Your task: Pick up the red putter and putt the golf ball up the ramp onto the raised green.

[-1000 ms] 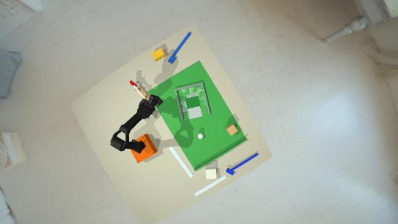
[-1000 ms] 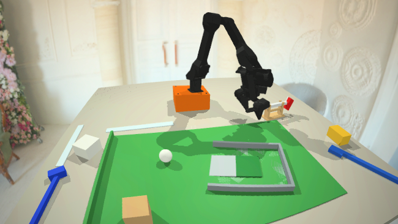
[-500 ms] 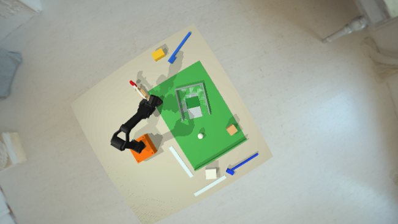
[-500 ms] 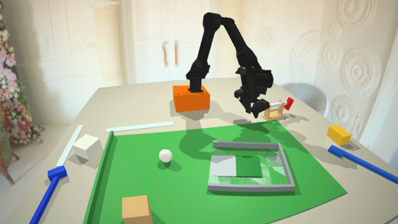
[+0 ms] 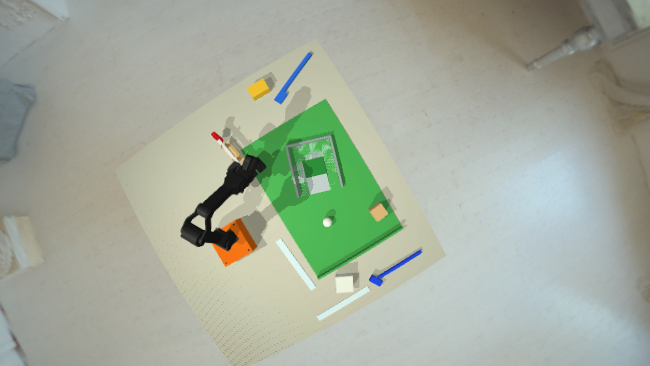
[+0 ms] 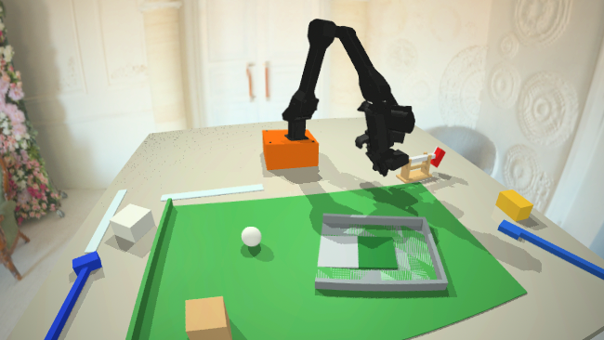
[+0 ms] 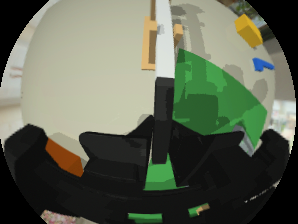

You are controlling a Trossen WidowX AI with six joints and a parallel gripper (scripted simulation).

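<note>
My gripper tip is 11 cm to the right of the red putter and 3 cm below it. Round my gripper tip: yellow block: 30 cm ahead, 28 cm to the left, 1 cm below; green mat: 20 cm ahead, 29 cm to the right, 3 cm below; wooden stand: 13 cm to the left.
</note>
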